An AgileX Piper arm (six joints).
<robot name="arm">
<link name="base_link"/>
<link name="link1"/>
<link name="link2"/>
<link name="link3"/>
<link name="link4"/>
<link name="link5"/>
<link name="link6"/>
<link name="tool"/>
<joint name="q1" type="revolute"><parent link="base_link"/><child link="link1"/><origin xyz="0 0 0.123"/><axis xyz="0 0 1"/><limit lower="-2.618" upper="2.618"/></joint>
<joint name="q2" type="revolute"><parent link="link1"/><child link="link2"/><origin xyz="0 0 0"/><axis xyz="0 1 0"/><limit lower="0" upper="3.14"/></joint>
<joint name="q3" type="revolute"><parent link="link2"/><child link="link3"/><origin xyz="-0.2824 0 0.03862"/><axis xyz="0 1 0"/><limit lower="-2.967" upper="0"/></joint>
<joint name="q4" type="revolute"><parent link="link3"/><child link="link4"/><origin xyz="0.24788 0 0.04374"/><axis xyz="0.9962 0 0.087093"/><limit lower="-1.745" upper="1.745"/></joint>
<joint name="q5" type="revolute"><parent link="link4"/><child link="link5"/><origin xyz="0 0 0"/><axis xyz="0 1 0"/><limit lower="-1.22" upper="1.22"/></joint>
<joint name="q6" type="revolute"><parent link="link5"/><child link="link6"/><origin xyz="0.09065 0 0.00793"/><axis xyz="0.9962 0 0.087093"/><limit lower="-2.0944" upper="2.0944"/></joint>
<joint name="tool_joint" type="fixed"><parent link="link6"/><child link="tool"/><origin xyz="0 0 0" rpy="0 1.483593 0"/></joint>
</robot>
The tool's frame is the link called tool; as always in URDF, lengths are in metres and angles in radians.
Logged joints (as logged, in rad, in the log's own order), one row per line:
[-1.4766 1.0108 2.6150 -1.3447 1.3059 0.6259]
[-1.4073 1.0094 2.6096 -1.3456 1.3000 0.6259]
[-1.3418 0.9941 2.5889 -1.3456 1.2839 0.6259]
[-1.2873 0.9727 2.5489 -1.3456 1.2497 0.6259]
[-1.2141 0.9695 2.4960 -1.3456 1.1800 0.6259]
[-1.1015 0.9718 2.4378 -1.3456 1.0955 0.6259]
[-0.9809 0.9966 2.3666 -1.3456 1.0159 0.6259]
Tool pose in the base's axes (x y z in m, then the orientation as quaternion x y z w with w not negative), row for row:
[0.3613 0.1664 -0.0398 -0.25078 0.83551 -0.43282 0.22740]
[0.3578 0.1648 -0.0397 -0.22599 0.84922 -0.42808 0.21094]
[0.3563 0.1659 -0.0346 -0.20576 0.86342 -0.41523 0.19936]
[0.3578 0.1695 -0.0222 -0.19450 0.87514 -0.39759 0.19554]
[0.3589 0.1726 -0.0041 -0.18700 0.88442 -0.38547 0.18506]
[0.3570 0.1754 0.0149 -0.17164 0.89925 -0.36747 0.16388]
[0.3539 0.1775 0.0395 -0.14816 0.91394 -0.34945 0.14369]
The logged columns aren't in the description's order. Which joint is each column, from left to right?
Columns, left to right: q4, q5, q2, q3, q6, q1.
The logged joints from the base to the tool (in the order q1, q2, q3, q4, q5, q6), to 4 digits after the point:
[0.6259 2.6150 -1.3447 -1.4766 1.0108 1.3059]
[0.6259 2.6096 -1.3456 -1.4073 1.0094 1.3000]
[0.6259 2.5889 -1.3456 -1.3418 0.9941 1.2839]
[0.6259 2.5489 -1.3456 -1.2873 0.9727 1.2497]
[0.6259 2.4960 -1.3456 -1.2141 0.9695 1.1800]
[0.6259 2.4378 -1.3456 -1.1015 0.9718 1.0955]
[0.6259 2.3666 -1.3456 -0.9809 0.9966 1.0159]

